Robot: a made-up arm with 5 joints.
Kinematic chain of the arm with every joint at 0, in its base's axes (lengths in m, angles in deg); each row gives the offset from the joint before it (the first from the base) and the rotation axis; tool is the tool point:
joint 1: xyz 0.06 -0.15 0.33 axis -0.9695 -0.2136 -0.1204
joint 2: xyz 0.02 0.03 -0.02 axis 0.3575 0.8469 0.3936
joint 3: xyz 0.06 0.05 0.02 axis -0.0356 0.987 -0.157
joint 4: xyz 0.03 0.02 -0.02 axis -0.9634 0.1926 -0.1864
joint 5: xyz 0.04 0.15 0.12 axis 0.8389 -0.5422 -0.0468
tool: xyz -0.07 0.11 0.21
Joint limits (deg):
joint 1: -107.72..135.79
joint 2: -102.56..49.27
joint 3: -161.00..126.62
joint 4: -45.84..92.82
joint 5: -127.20..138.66
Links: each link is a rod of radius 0.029 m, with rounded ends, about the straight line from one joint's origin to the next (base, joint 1, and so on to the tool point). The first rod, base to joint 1, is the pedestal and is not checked.
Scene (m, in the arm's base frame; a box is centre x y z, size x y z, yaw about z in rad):
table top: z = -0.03
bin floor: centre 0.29 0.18 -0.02 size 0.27 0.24 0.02 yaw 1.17
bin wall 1: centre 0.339 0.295 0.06 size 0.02 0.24 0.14 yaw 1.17
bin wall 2: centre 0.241 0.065 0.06 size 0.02 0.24 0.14 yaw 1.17
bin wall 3: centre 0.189 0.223 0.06 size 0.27 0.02 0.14 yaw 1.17
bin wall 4: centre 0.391 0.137 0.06 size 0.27 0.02 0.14 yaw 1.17
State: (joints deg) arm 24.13 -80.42 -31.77 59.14 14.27
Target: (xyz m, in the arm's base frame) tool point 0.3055 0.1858 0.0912
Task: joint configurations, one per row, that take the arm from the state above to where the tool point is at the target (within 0.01 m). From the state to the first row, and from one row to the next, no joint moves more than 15 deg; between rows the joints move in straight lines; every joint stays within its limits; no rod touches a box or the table.
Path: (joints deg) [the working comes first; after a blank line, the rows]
Joints at the target: 33.68 -77.55 -37.54 45.49 28.33
Straight joint move there: clear.

1: 33.68 -77.55 -37.54 45.49 28.33

